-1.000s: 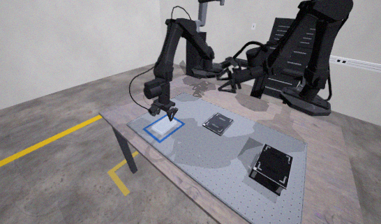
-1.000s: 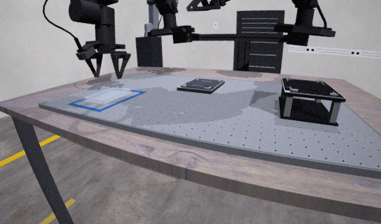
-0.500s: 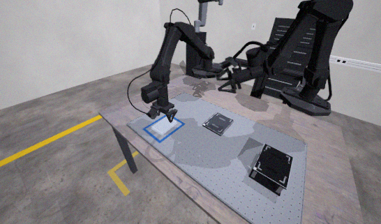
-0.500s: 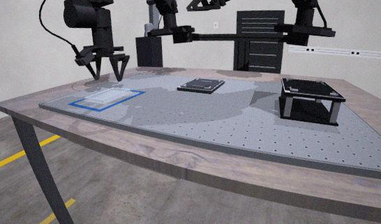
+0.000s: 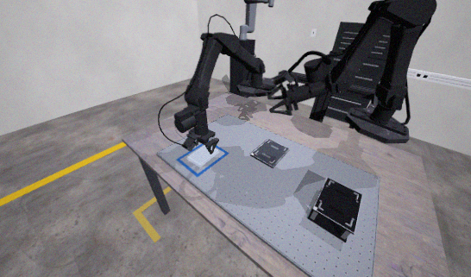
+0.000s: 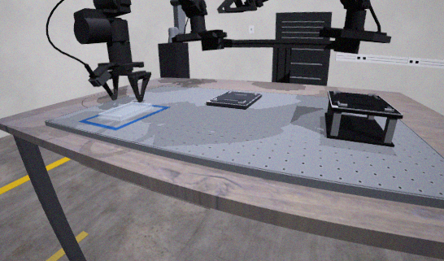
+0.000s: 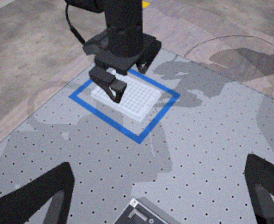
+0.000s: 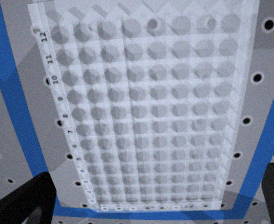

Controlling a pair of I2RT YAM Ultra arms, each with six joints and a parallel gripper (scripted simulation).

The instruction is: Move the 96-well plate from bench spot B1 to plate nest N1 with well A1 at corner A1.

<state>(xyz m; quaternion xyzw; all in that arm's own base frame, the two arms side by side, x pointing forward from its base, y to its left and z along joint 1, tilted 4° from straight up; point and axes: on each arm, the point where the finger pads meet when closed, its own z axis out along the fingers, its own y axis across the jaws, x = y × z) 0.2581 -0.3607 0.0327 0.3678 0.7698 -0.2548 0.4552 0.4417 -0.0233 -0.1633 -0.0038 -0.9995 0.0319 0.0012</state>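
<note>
The white 96-well plate is 10 mm ahead of my right hand and 30 mm below it.
</note>
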